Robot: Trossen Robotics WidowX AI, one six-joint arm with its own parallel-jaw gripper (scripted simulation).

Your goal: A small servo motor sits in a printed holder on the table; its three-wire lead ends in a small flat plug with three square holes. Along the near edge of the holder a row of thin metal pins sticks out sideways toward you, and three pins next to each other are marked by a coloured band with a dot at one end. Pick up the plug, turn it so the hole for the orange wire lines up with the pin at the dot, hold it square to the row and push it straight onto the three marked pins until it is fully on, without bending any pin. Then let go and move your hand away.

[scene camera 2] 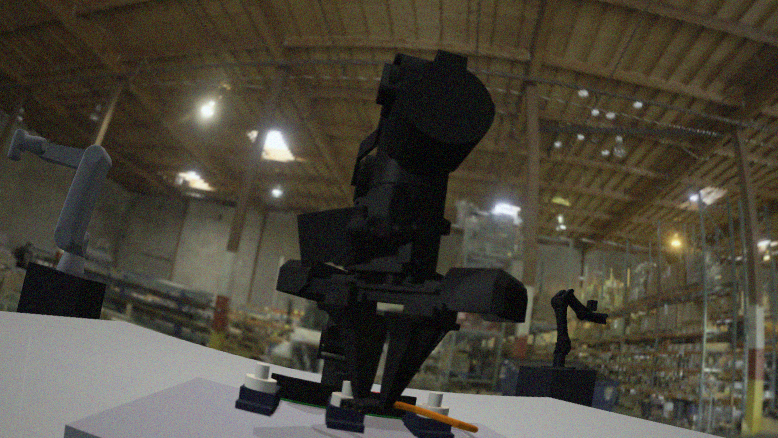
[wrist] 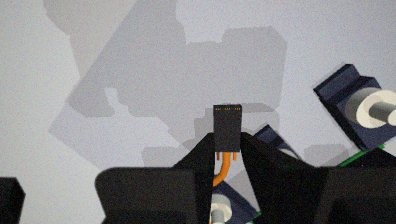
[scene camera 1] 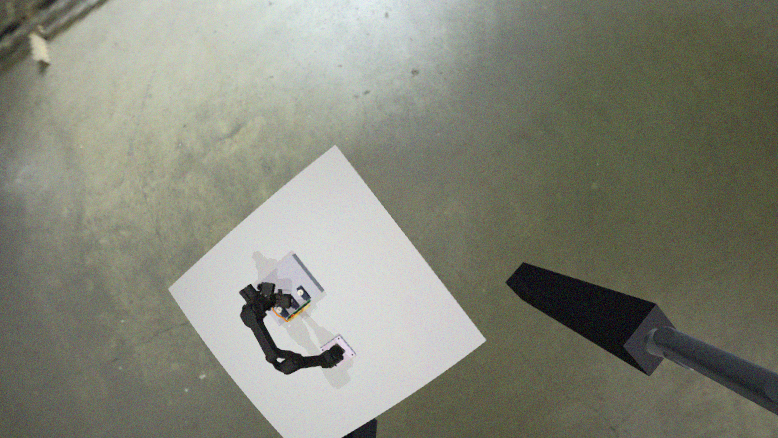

Labels:
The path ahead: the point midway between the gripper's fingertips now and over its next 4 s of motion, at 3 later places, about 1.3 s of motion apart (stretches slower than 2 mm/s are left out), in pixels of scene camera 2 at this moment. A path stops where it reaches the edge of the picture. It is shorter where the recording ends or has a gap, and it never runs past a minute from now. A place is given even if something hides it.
The gripper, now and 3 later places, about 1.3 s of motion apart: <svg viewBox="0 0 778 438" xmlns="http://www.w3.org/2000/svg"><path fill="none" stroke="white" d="M372 405L387 342L372 384L378 391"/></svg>

